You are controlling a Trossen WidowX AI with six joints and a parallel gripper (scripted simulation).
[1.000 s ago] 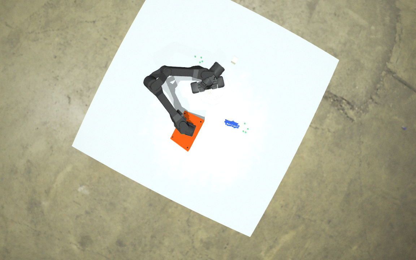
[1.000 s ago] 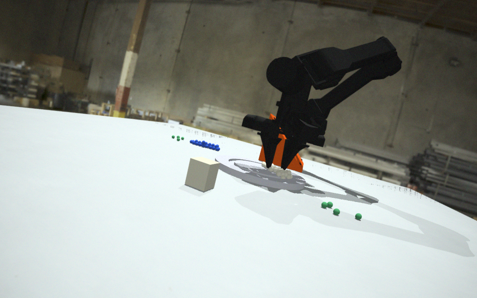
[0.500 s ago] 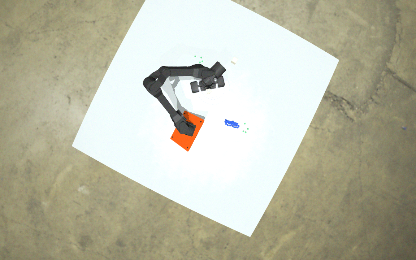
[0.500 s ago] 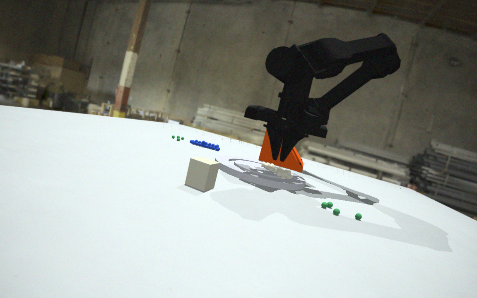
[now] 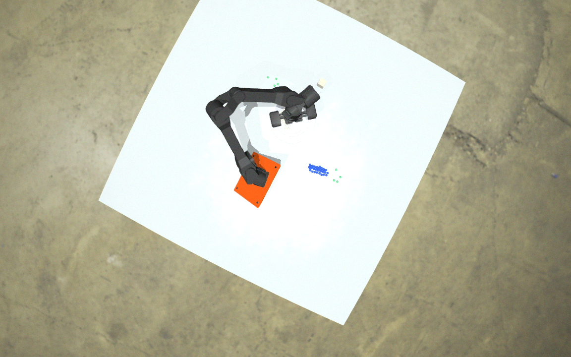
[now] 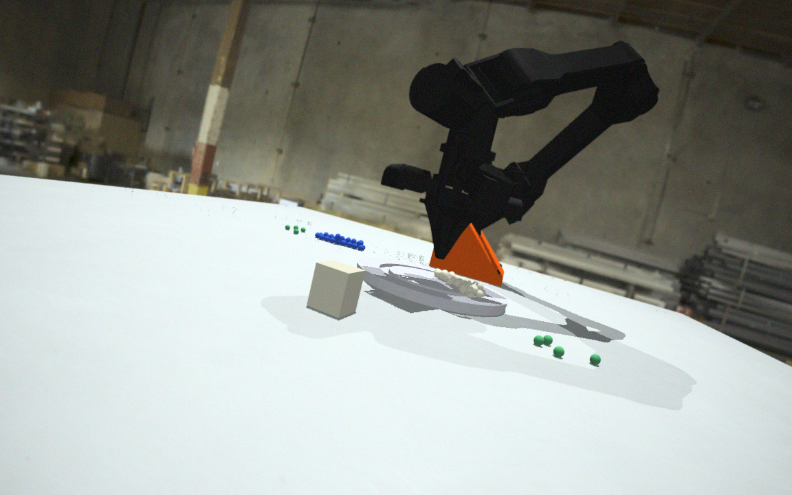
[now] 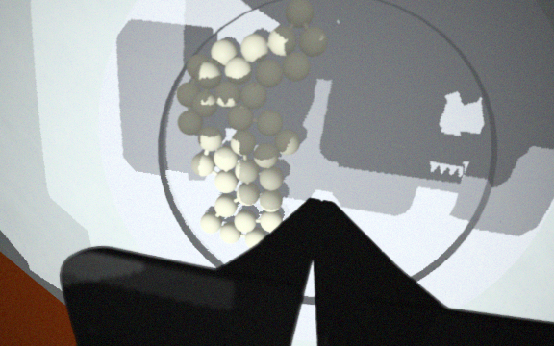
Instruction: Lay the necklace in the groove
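Now: the round bead board 3 cm below my gripper tip. From my gripper tip the other things lie so: cream cube (20 cm ahead, 7 cm to the right, 2 cm below).
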